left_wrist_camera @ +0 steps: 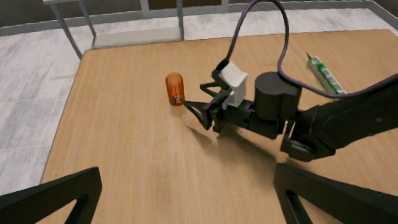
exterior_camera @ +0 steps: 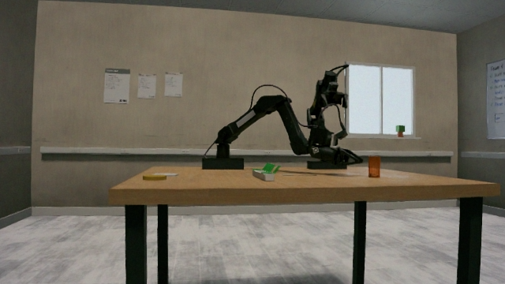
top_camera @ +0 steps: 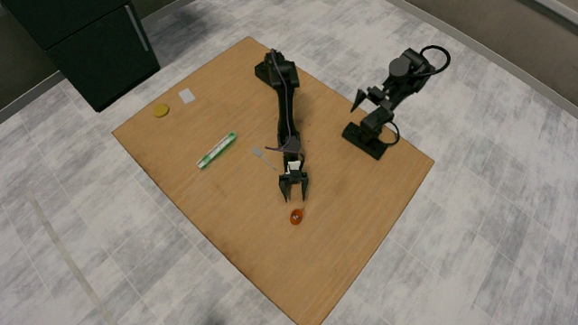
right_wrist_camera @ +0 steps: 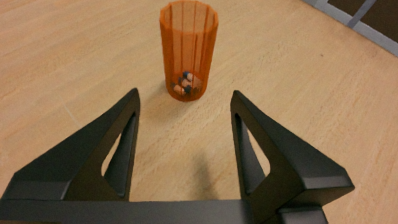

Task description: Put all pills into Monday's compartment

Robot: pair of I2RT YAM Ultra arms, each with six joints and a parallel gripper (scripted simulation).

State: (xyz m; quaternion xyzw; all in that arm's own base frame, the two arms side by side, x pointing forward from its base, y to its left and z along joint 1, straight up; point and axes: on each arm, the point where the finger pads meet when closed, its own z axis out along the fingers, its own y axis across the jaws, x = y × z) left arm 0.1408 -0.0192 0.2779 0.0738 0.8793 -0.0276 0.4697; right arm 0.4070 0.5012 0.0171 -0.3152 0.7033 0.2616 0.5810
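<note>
The orange pill bottle lies 4 cm ahead of my right hand, 4 cm to the left of it and 4 cm below it. From my right hand the other things lie so: paper (7 cm behind, 74 cm to the right, 6 cm below); yellow bottle cap (7 cm ahead, 76 cm to the right, 5 cm below); grey spatula (7 cm behind, 23 cm to the right, 6 cm below).
</note>
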